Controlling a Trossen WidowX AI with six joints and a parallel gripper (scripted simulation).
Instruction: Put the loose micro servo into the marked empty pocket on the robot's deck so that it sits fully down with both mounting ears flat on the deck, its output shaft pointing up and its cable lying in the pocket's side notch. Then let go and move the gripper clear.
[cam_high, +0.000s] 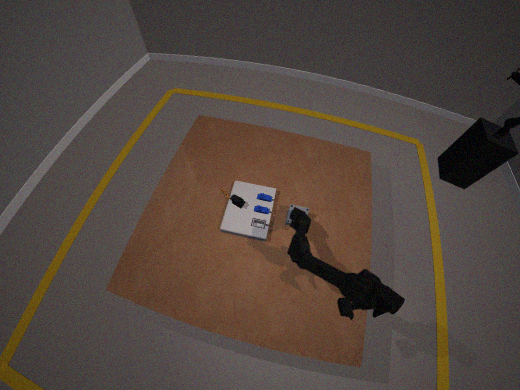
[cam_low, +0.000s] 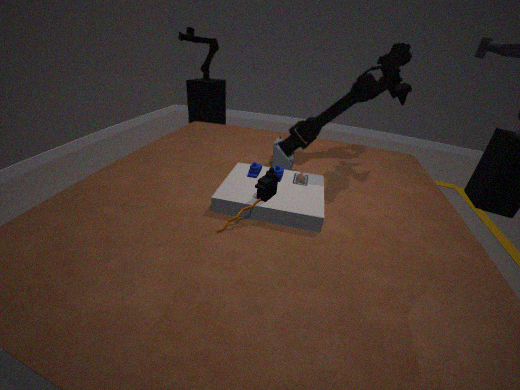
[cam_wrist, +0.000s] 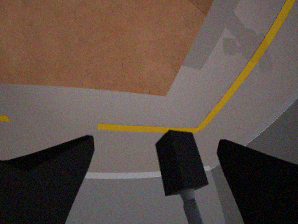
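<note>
Right now my gripper tip is 640 mm short of the white deck, 340 mm to the left of it and 250 mm above it.
</note>
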